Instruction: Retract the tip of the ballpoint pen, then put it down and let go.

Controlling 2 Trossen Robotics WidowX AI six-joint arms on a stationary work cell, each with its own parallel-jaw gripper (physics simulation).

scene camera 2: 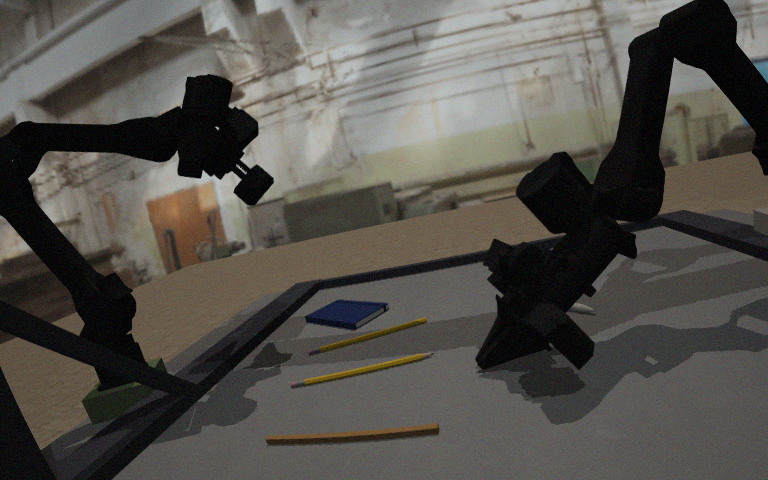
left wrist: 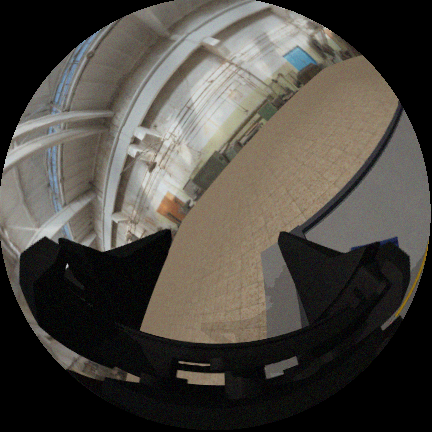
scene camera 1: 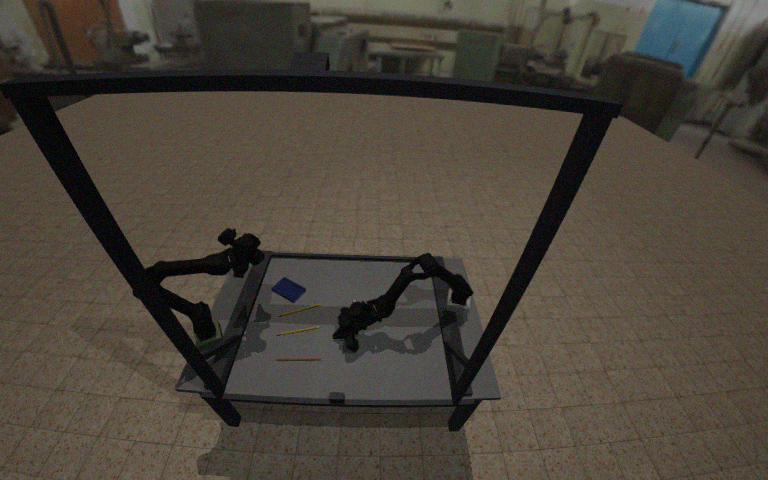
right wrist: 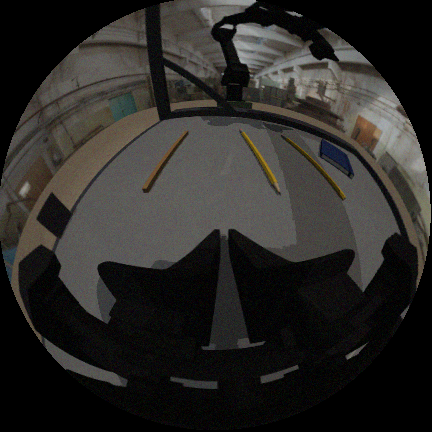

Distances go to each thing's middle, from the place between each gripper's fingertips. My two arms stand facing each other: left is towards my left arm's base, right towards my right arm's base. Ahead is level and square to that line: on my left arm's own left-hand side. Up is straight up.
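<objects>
I see the blue notepad (scene camera 2: 348, 314) 32 cm below my left hand, 4 cm behind it and 14 cm to the right of it. The orange pencil (scene camera 2: 429, 429) is 32 cm below my left hand, 40 cm behind it and 18 cm to the right of it, while the green object (scene camera 2: 106, 405) is 30 cm below my left hand, 26 cm behind it and 18 cm to the left of it.
Measured from my right hand, the orange pencil is 10 mm below, 80 mm behind and 140 mm to the left. The green object is 10 mm above my right hand, 70 mm ahead of it and 510 mm to the left of it. The blue notepad is 290 mm ahead of my right hand and 190 mm to the left of it.
</objects>
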